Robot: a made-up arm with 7 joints. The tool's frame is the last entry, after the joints.
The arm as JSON. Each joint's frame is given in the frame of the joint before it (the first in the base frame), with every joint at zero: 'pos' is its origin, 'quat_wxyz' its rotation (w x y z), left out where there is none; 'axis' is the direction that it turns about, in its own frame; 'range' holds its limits. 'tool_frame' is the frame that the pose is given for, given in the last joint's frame.
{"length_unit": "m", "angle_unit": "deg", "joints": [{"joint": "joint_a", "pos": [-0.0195, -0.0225, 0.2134], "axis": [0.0, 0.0, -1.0], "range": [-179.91, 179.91]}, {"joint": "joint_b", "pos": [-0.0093, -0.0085, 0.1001], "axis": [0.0, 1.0, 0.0], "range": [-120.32, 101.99]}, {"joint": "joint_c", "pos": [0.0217, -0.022, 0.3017], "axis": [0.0, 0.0, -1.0], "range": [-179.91, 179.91]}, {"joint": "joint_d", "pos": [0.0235, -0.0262, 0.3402], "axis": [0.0, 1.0, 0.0], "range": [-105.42, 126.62]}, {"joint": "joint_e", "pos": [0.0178, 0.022, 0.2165], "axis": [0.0, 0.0, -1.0], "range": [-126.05, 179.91]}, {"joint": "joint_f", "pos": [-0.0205, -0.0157, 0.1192], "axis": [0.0, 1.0, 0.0], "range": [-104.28, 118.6]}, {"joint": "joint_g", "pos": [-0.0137, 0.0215, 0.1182], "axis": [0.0, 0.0, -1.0], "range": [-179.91, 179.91]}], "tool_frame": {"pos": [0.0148, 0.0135, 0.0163]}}
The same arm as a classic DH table. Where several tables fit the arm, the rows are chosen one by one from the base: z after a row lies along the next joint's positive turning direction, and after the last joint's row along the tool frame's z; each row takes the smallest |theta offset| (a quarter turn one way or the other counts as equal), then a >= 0, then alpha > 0; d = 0 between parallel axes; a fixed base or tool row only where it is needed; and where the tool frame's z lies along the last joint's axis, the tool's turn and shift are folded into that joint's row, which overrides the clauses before.
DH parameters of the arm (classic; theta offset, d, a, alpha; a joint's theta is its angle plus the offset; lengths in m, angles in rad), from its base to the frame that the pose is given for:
base (fixed): 0.8567 0 -0.0298 3.1416
joint_a: 0.8567 -0.3135 -0.0093 1.5708
joint_b: 0 -0.0305 0.0217 -1.5708
joint_c: 0 -0.6419 0.0235 1.5708
joint_d: 0 -0.0042 0.0178 -1.5708
joint_e: 0 -0.3357 -0.0205 1.5708
joint_f: 0 0.0058 -0.0137 -1.5708
joint_g: -0.7395 0 0.02 3.1416
tool (fixed): -0.7395 0.1345 0 0
Joint limits (rad, base to tool): -3.14..3.14 -2.1..1.7801 -3.14..3.14 -1.8399..2.2099 -2.2..3.14 -1.82..2.07 -3.14..3.14

